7 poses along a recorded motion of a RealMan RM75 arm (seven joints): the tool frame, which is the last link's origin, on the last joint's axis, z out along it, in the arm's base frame.
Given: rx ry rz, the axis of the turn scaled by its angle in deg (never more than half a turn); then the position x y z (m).
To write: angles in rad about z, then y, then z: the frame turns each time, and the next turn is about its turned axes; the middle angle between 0 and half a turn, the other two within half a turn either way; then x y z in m. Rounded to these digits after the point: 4 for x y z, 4 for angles.
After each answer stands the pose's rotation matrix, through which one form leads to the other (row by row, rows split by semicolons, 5 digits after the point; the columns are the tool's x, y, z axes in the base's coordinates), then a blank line. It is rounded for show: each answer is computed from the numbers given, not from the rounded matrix.
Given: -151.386, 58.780, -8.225, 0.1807, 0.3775, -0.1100
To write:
0.8811, 2.8217, -1.5198, 0.1807, 0.3775, -0.1100
0.73963 -0.64258 0.20010; -0.67283 -0.69890 0.24259; -0.01604 -0.31406 -0.94927

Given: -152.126, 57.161, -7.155, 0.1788, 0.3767, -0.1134
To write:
0.9304, 2.8266, -1.4923, 0.1788, 0.3767, -0.1134
0.75487 -0.62922 0.18509; -0.65543 -0.71324 0.24839; -0.02428 -0.30881 -0.95081

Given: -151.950, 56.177, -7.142, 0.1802, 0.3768, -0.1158
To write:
0.9431, 2.8181, -1.4902, 0.1802, 0.3768, -0.1158
0.76196 -0.62014 0.18669; -0.64712 -0.71766 0.25730; -0.02558 -0.31686 -0.94813

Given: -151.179, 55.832, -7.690, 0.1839, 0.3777, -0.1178
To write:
0.9346, 2.8024, -1.4994, 0.1839, 0.3777, -0.1178
0.76237 -0.61621 0.19768; -0.64670 -0.71425 0.26764; -0.02373 -0.33188 -0.94302

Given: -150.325, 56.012, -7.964, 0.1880, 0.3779, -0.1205
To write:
0.9315, 2.7892, -1.4967, 0.1880, 0.3779, -0.1205
0.75889 -0.61780 0.20591; -0.65071 -0.70700 0.27698; -0.02554 -0.34419 -0.93855

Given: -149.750, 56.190, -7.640, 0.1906, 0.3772, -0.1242
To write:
0.9459, 2.7820, -1.4777, 0.1906, 0.3772, -0.1242
0.75664 -0.62057 0.20587; -0.65301 -0.70151 0.28541; -0.03270 -0.35039 -0.93603

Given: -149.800, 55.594, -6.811, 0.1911, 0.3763, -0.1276
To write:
0.9793, 2.7812, -1.4516, 0.1911, 0.3763, -0.1276
0.76215 -0.61681 0.19666; -0.64605 -0.70493 0.29275; -0.04194 -0.35017 -0.93575

